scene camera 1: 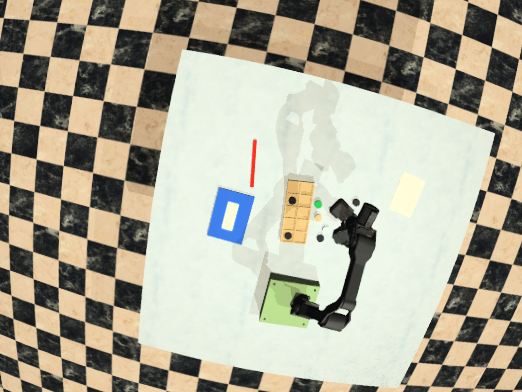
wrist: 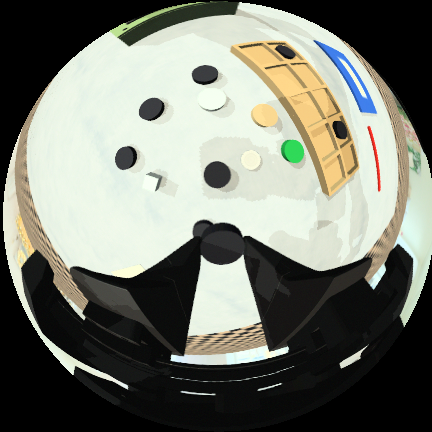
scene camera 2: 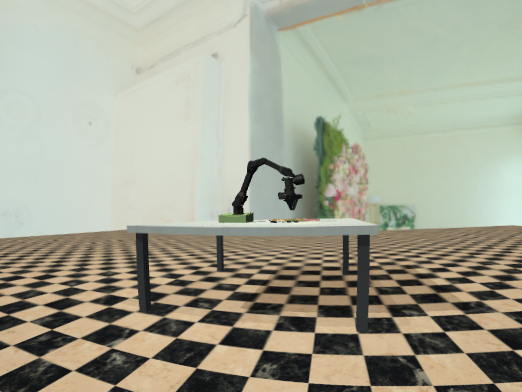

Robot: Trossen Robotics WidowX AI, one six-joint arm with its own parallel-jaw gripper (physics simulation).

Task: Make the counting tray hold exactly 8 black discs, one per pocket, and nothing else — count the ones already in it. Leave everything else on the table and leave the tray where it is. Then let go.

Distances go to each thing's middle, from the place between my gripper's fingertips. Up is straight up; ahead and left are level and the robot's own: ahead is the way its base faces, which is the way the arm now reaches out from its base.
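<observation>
Tan counting tray [scene camera 1: 296, 217]: from my hand, 70 mm below, 90 mm behind, 170 mm to the left.
</observation>
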